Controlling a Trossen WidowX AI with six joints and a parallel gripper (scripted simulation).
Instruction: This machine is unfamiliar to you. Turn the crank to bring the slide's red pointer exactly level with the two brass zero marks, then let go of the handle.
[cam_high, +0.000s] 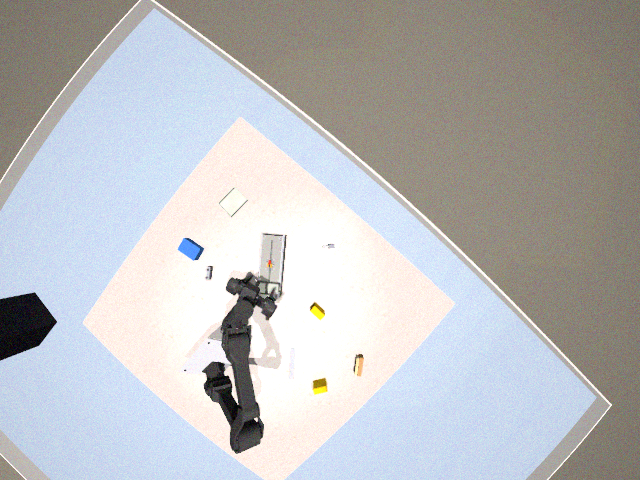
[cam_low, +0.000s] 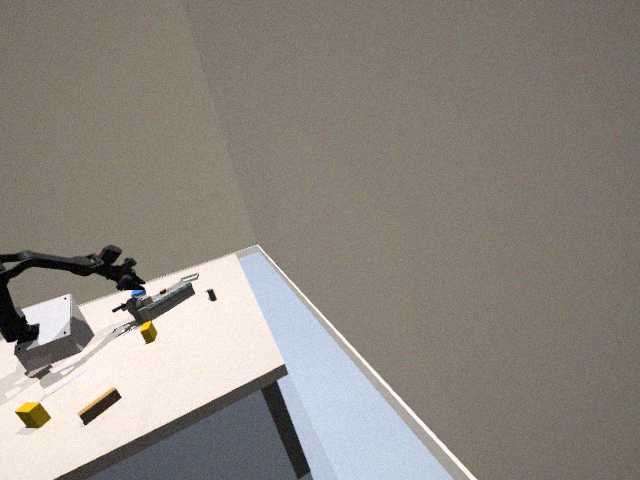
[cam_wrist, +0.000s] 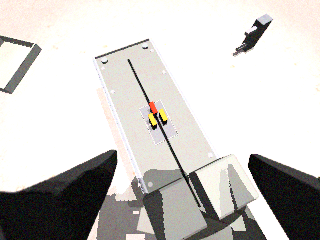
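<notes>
Now: the crank 8 cm to the right of my gripper tip, 8 cm behind it and 4 cm below it. The rest, counted from my gripper tip: white tray (35 cm to the left, 14 cm below, 10 cm ahead); then dark brown crank handle (10 cm to the right, 9 cm behind, 3 cm below); then red pointer (6 cm below, 5 cm ahead, 4 cm to the left).
</notes>
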